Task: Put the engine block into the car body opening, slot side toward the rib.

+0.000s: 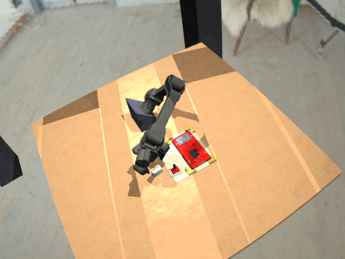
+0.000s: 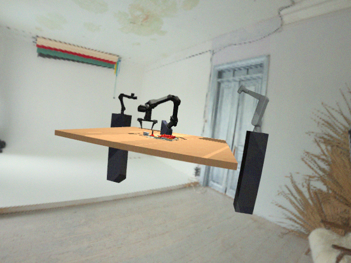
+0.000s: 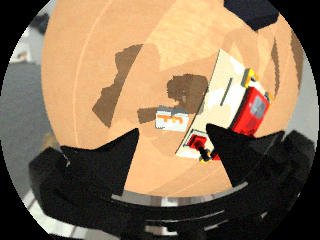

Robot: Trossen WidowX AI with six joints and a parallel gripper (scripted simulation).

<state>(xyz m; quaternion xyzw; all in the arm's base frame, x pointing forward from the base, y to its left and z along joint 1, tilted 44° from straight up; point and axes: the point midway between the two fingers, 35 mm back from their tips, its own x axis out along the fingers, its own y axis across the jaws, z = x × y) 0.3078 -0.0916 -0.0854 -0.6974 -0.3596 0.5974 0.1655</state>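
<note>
Right now the engine block is 40 mm below my gripper tip. From my gripper tip the other things lie so: black upright stick 40 mm ahead, 80 mm to the left, 20 mm below.
</note>
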